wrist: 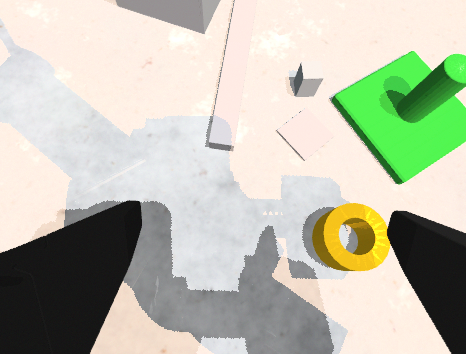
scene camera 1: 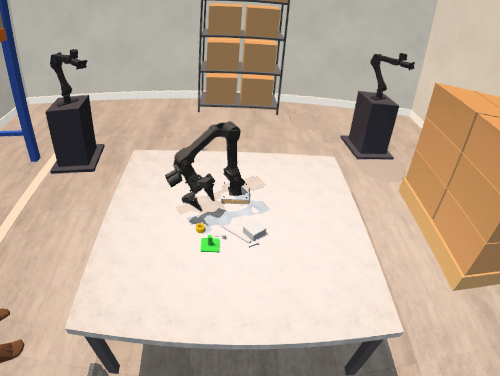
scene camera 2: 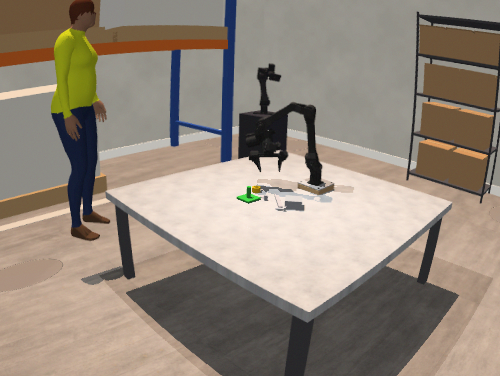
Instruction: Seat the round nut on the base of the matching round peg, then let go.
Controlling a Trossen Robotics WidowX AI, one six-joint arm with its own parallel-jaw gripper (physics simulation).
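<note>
The round nut, a yellow ring (scene camera 1: 200, 231) (scene camera 2: 256, 190) (wrist: 330, 237), lies flat on the table. The round peg (scene camera 1: 210, 240) (scene camera 2: 249, 191) (wrist: 430, 92) is green and stands upright on its square green base (scene camera 1: 205, 247) (scene camera 2: 242, 198) (wrist: 400, 155), close beside the nut and apart from it. My gripper (scene camera 1: 207, 204) (scene camera 2: 270, 171) (wrist: 265, 217) is wide open and empty, above the table on the arm-base side of the nut. In the wrist view the nut appears near the right fingertip and the peg beyond it at the upper right.
A grey block (scene camera 1: 254, 232) (scene camera 2: 295, 205) (wrist: 172, 10) lies on the table (scene camera 1: 225, 300) (scene camera 2: 300, 260). A thin pale strip (scene camera 1: 235, 234) (wrist: 230, 90), a small grey angled piece (scene camera 1: 224, 237) (wrist: 310, 88) and a flat pale square (wrist: 305, 135) lie between block and peg base.
</note>
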